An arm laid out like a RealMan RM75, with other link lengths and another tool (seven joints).
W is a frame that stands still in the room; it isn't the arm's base.
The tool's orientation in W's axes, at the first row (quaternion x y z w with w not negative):
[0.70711, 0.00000, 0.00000, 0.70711]
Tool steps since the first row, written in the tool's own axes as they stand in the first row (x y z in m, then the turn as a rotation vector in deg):
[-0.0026, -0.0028, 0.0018, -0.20, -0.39, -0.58]
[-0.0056, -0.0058, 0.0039, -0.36, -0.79, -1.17]
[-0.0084, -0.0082, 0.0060, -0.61, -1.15, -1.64]
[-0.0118, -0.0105, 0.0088, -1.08, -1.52, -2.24]
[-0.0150, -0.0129, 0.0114, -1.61, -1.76, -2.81]
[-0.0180, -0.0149, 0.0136, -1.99, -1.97, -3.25]
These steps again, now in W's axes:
[-0.0026, -0.0018, -0.0028, -0.20, 0.58, -0.39]
[-0.0056, -0.0039, -0.0058, -0.36, 1.17, -0.79]
[-0.0084, -0.0060, -0.0082, -0.61, 1.64, -1.15]
[-0.0118, -0.0088, -0.0105, -1.08, 2.24, -1.52]
[-0.0150, -0.0114, -0.0129, -1.61, 2.81, -1.76]
[-0.0180, -0.0136, -0.0149, -1.99, 3.25, -1.97]

